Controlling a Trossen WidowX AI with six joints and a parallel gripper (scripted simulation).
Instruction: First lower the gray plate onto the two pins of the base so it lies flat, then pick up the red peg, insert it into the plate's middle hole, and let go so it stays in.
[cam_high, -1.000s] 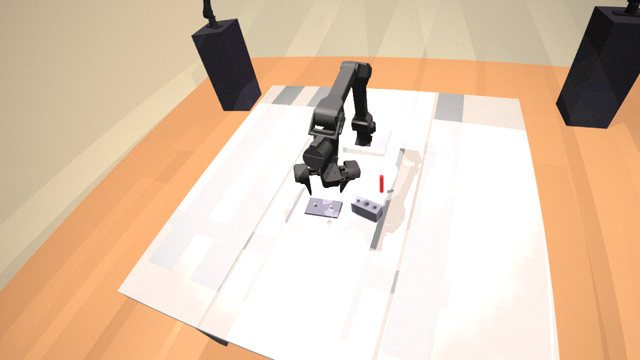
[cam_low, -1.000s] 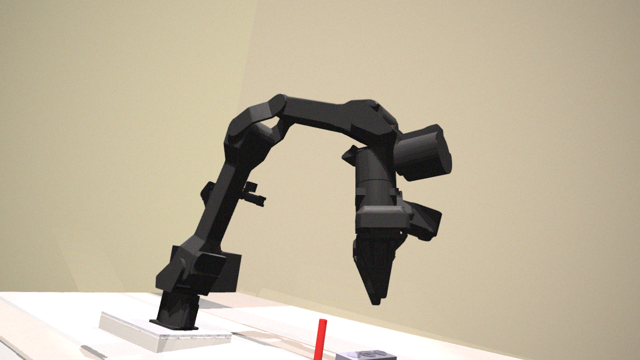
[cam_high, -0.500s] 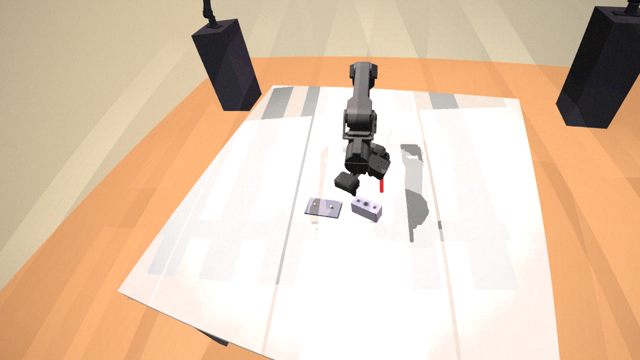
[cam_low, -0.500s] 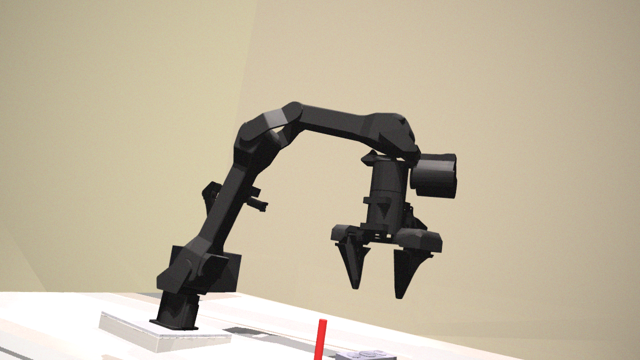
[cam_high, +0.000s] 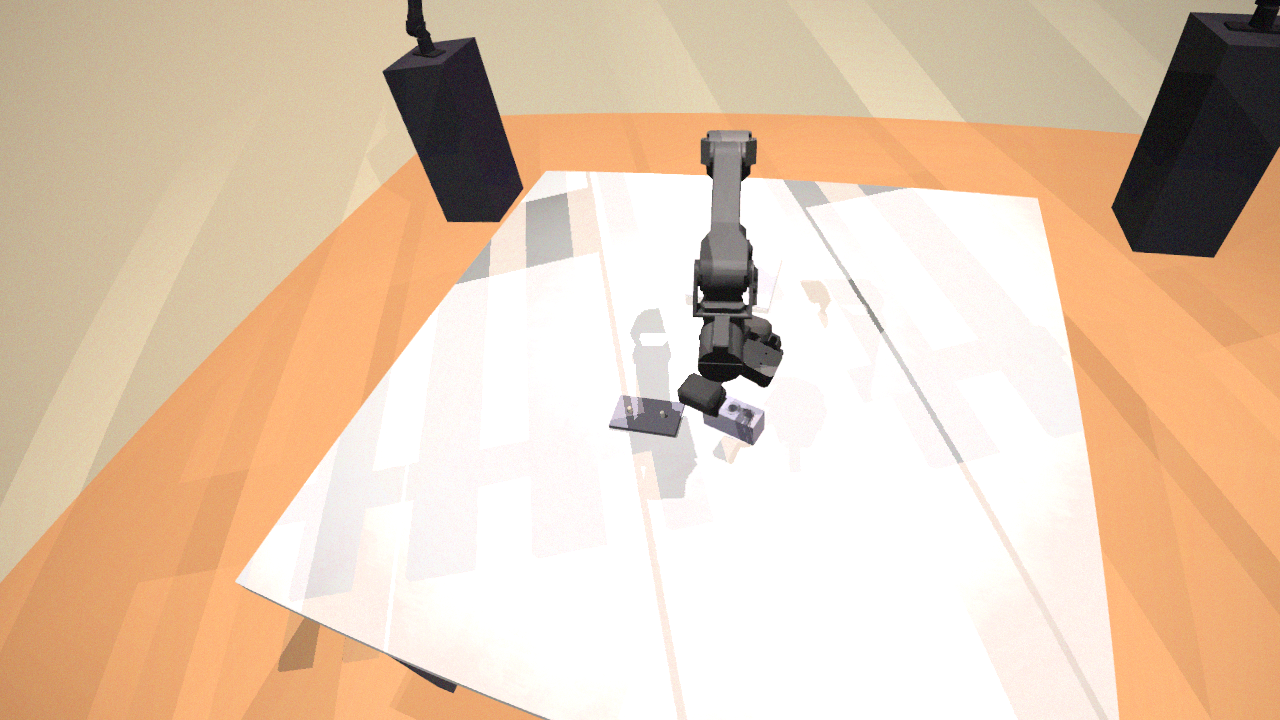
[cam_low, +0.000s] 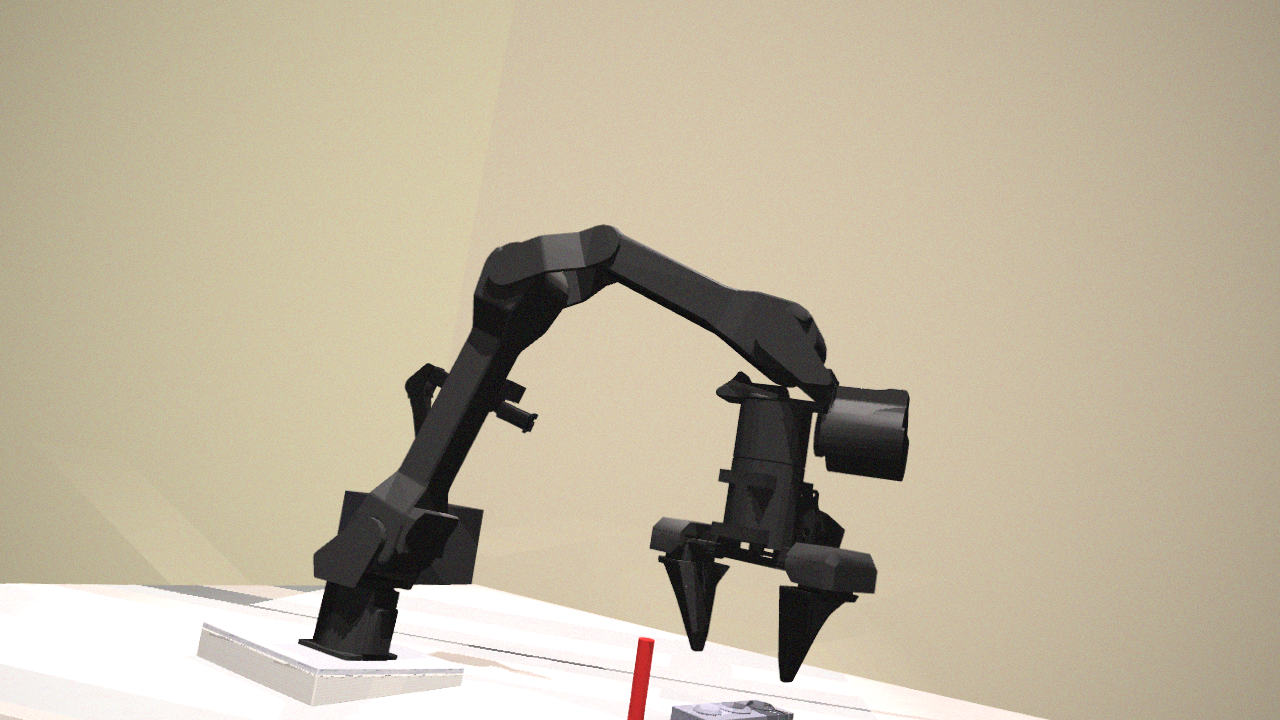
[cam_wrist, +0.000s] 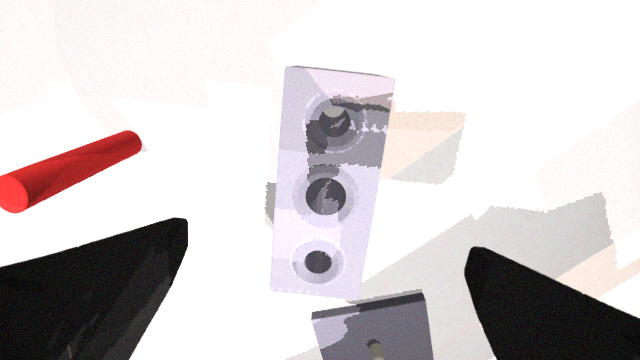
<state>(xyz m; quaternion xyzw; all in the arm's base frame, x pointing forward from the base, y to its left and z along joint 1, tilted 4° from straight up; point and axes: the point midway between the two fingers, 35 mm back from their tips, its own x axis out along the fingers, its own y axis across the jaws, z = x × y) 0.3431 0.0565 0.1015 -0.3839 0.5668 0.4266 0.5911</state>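
The gray plate lies 50 mm below my gripper tip. Also, from my gripper tip: base 150 mm to the right, 70 mm below; then red peg 100 mm behind, 40 mm to the left, 40 mm below.
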